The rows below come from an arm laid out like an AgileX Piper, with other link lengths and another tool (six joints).
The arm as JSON. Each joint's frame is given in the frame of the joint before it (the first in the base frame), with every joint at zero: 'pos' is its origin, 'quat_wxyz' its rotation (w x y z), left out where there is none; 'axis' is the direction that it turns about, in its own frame. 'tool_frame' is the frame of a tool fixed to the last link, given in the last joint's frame.
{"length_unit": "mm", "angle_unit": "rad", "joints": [
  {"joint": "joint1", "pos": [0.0, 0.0, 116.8], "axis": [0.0, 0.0, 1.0]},
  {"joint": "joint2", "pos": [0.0, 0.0, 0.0], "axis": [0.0, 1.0, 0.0]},
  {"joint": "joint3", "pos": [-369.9, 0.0, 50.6], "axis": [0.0, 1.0, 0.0]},
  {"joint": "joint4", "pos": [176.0, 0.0, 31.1], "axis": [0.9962, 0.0, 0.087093]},
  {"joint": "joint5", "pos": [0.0, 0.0, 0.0], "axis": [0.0, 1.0, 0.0]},
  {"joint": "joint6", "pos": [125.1, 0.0, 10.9], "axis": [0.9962, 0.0, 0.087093]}
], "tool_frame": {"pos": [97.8, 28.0, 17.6], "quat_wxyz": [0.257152, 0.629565, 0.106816, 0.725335]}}
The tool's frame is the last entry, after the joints.
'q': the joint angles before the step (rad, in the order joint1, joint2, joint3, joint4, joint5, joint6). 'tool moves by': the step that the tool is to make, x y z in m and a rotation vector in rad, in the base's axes. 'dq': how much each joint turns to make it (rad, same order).
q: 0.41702 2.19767 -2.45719 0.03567 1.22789 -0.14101
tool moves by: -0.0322 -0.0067 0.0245 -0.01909 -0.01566 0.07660
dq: -0.00051 -0.11007 0.12366 0.03316 -0.01594 -0.08687
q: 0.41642 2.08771 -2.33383 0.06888 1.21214 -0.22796
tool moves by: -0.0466 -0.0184 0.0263 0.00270 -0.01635 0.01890
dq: -0.00008 -0.17958 0.24956 0.01255 -0.08433 -0.02798
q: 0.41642 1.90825 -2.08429 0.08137 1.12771 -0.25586
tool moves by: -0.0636 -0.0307 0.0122 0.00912 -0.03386 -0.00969
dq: -0.00009 -0.23914 0.37670 -0.00403 -0.17234 -0.00612
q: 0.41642 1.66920 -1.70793 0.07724 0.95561 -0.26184
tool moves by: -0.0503 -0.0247 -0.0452 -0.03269 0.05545 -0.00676
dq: -0.00002 -0.13477 0.38164 -0.00128 -0.18292 -0.00957
